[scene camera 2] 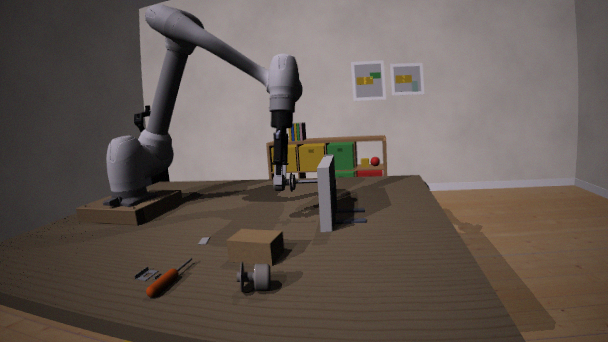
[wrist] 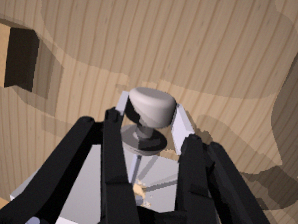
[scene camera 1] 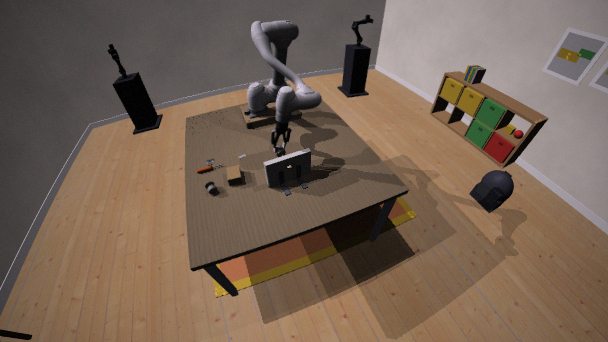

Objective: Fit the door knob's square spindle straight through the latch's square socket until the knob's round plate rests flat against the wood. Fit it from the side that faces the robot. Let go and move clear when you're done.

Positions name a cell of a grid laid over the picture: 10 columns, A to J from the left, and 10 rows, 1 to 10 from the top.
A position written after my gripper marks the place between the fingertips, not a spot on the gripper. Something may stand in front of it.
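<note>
In scene camera 2 I can see a grey door panel (scene camera 2: F5), and my gripper (scene camera 2: E6) is there too. In the wrist view there's my gripper again (wrist: F5).
</note>
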